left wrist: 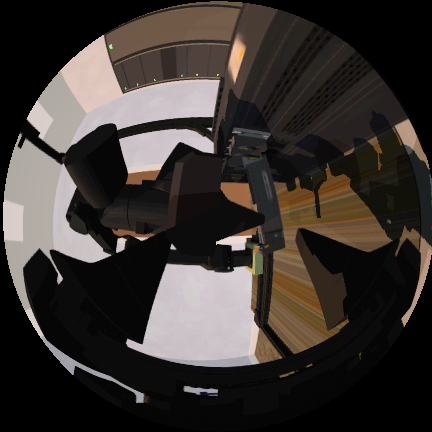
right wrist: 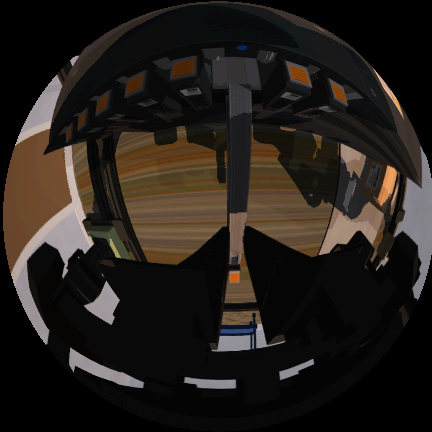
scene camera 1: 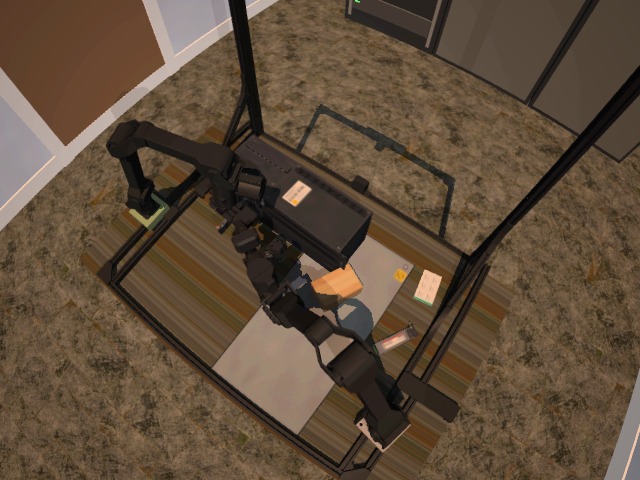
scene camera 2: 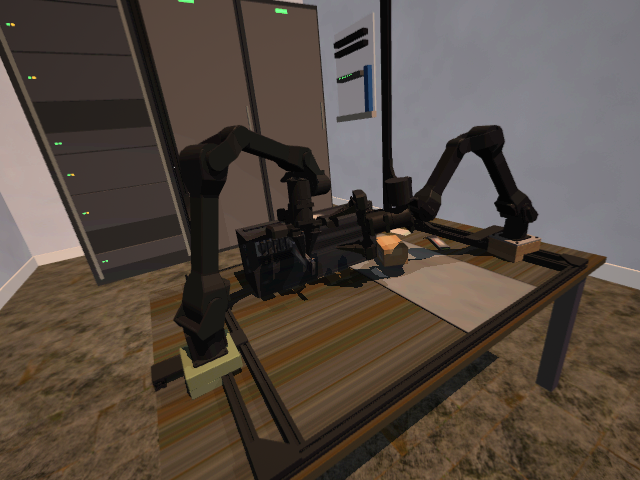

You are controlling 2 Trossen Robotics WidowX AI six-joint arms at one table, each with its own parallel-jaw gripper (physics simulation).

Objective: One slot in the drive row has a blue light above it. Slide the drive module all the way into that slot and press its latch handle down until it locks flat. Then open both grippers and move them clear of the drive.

Labels:
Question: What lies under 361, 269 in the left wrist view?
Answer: The left gripper.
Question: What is the left gripper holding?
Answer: Nothing.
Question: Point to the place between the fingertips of the right gripper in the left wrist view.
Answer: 261, 219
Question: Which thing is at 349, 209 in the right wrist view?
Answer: A grey mat.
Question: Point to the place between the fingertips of the right gripper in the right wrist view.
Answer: At 235, 232

